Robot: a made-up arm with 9 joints. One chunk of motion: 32 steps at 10 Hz.
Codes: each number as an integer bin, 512 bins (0 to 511) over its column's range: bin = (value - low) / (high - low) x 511, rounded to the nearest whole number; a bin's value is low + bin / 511 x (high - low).
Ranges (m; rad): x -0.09..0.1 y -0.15..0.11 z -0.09..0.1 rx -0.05..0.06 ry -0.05..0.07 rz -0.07..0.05
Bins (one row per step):
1: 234 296 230 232 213 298
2: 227 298 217 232 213 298
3: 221 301 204 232 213 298
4: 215 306 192 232 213 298
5: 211 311 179 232 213 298
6: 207 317 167 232 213 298
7: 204 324 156 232 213 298
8: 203 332 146 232 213 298
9: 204 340 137 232 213 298
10: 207 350 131 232 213 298
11: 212 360 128 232 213 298
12: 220 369 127 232 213 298
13: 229 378 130 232 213 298
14: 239 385 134 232 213 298
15: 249 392 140 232 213 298
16: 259 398 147 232 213 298
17: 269 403 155 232 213 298
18: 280 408 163 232 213 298
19: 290 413 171 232 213 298
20: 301 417 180 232 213 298
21: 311 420 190 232 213 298
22: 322 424 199 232 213 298
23: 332 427 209 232 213 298
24: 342 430 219 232 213 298
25: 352 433 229 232 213 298
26: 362 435 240 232 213 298
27: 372 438 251 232 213 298
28: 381 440 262 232 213 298
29: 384 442 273 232 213 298
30: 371 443 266 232 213 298
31: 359 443 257 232 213 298
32: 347 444 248 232 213 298
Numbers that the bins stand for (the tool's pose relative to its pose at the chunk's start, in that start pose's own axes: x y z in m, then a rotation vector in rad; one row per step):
1: -0.0030 0.0006 -0.0045 -0.0001 0.0000 0.0000
2: -0.0056 0.0016 -0.0093 -0.0001 0.0000 0.0000
3: -0.0078 0.0032 -0.0141 -0.0001 0.0000 0.0000
4: -0.0101 0.0057 -0.0186 -0.0001 0.0000 0.0000
5: -0.0115 0.0082 -0.0234 -0.0001 0.0000 0.0000
6: -0.0130 0.0113 -0.0279 -0.0001 0.0000 0.0000
7: -0.0141 0.0149 -0.0320 -0.0001 0.0000 0.0000
8: -0.0145 0.0189 -0.0357 -0.0001 0.0000 0.0000
9: -0.0141 0.0230 -0.0391 -0.0001 0.0000 0.0000
10: -0.0130 0.0281 -0.0413 -0.0001 0.0000 0.0000
11: -0.0112 0.0332 -0.0424 -0.0001 0.0000 0.0000
12: -0.0082 0.0377 -0.0428 -0.0001 0.0000 0.0000
13: -0.0049 0.0423 -0.0417 -0.0001 0.0000 0.0000
14: -0.0011 0.0459 -0.0402 -0.0001 0.0000 0.0000
15: 0.0026 0.0495 -0.0379 -0.0001 0.0000 0.0000
16: 0.0063 0.0525 -0.0353 -0.0001 0.0000 0.0000
17: 0.0100 0.0550 -0.0324 -0.0001 0.0000 0.0000
18: 0.0141 0.0576 -0.0294 -0.0001 0.0000 0.0000
19: 0.0178 0.0601 -0.0264 -0.0001 0.0000 0.0000
20: 0.0219 0.0622 -0.0231 -0.0001 0.0000 0.0000
21: 0.0256 0.0637 -0.0194 -0.0001 0.0000 0.0000
22: 0.0297 0.0657 -0.0160 -0.0001 0.0000 0.0000
23: 0.0334 0.0673 -0.0123 -0.0001 0.0000 0.0000
24: 0.0372 0.0688 -0.0086 -0.0001 0.0000 0.0000
25: 0.0409 0.0703 -0.0049 -0.0001 0.0000 0.0000
26: 0.0446 0.0713 -0.0008 -0.0001 0.0000 0.0000
27: 0.0483 0.0729 0.0033 -0.0001 0.0000 0.0000
28: 0.0517 0.0739 0.0074 -0.0001 0.0000 0.0000
29: 0.0528 0.0749 0.0115 -0.0001 0.0000 0.0000
30: 0.0479 0.0754 0.0089 -0.0001 0.0000 0.0000
31: 0.0435 0.0754 0.0056 -0.0001 0.0000 0.0000
32: 0.0390 0.0759 0.0022 -0.0001 0.0000 0.0000

